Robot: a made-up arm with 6 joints.
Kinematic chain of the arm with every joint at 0, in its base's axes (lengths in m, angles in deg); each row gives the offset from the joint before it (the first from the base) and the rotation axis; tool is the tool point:
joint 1: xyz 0 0 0.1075 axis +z
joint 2: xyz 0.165 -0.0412 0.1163 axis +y
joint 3: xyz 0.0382 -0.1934 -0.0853 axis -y
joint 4: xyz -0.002 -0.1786 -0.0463 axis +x
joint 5: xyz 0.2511 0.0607 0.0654 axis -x
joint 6: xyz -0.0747 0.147 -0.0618 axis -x
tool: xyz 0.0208 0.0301 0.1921
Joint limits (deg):
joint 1: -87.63..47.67
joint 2: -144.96..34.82
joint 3: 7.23..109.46
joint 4: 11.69..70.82
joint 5: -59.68..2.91
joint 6: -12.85..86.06
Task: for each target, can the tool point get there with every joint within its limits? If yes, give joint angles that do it. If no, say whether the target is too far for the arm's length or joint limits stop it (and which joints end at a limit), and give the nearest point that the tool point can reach.
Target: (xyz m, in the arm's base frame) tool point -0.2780 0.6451 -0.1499
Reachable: no: joint limits stop it (at a limit: joint 1, joint 3, joint 5, joint 6) | nearest point -0.3451 0.1776 0.0614 | short by 0.517 m
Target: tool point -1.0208 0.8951 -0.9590
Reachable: no: too far | nearest point -0.5629 0.0667 -0.0499 | short by 1.312 m
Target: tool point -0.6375 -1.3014 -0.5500
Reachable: no: too far | nearest point -0.3227 -0.6587 -0.0459 | short by 0.875 m
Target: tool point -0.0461 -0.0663 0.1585
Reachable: yes | joints -33.18 -94.95 64.77 23.24 -7.66 70.07
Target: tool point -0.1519 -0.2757 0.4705
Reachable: yes | joints -35.46 1.09 59.21 32.32 -23.44 32.06
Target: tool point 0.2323 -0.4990 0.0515
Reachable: yes | joints 22.37 -69.56 99.49 46.63 -43.54 -0.01
